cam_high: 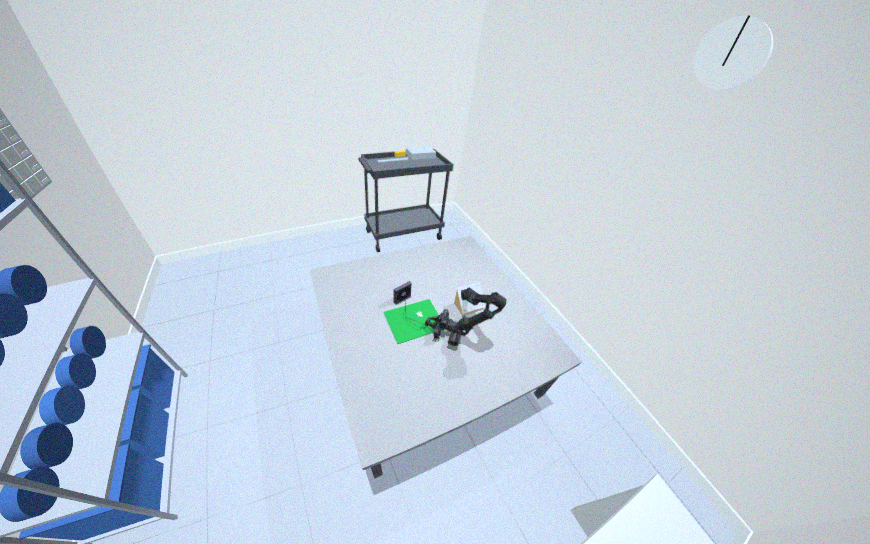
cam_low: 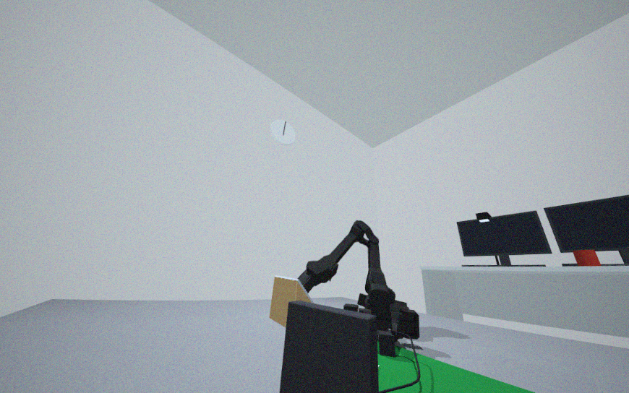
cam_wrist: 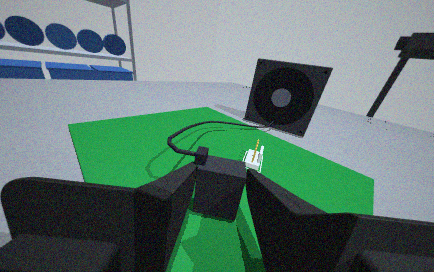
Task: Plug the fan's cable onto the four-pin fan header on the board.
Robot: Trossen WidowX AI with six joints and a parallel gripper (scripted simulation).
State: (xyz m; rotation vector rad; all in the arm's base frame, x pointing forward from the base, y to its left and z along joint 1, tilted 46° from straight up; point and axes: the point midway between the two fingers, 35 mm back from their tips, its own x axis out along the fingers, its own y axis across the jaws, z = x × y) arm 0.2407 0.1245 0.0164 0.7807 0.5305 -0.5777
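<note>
Right now my gripper tip is 10 mm above the dark plug. From my gripper tip the other things lie so: black fan: 210 mm to the right, 80 mm ahead, 20 mm above; then green board: 60 mm ahead, 50 mm to the right, 50 mm below.
</note>
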